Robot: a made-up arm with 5 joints.
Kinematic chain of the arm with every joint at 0, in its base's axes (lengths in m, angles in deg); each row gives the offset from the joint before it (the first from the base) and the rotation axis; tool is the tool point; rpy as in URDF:
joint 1: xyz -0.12 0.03 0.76 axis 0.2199 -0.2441 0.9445
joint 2: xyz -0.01 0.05 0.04 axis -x
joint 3: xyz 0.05 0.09 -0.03 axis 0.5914 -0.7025 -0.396
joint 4: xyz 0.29 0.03 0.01 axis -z
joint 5: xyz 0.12 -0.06 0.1 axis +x
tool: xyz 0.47 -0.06 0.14 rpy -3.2 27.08 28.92
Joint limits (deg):
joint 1: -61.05..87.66
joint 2: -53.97..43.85
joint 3: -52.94..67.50
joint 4: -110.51..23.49
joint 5: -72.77..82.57
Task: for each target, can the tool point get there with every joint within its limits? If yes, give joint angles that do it. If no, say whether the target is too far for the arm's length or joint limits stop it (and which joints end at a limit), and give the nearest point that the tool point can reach.
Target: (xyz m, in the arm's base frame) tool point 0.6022 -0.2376 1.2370
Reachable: yes | joints -8.35 10.31 28.02 4.05 5.97
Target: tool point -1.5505 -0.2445 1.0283
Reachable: no: too far | nearest point -0.9812 0.0159 1.0119 | short by 0.626 m
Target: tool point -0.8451 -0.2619 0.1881
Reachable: no: joint limits stop it (at a limit: joint 1, joint 3, joint 4, joint 5) | nearest point -0.7401 0.1302 0.4313 | short by 0.473 m
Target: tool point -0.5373 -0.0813 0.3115
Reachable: no: joint limits stop it (at a limit: joint 1, joint 3, joint 4, joint 5) | nearest point -0.6220 0.1806 0.3067 | short by 0.275 m
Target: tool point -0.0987 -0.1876 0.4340
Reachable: no: joint limits stop it (at a limit: joint 2, joint 3, joint 4) | nearest point 0.0007 -0.5451 0.3289 | short by 0.386 m
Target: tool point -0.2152 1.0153 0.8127
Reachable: yes | joints 39.97 -4.96 -32.33 -72.56 17.36
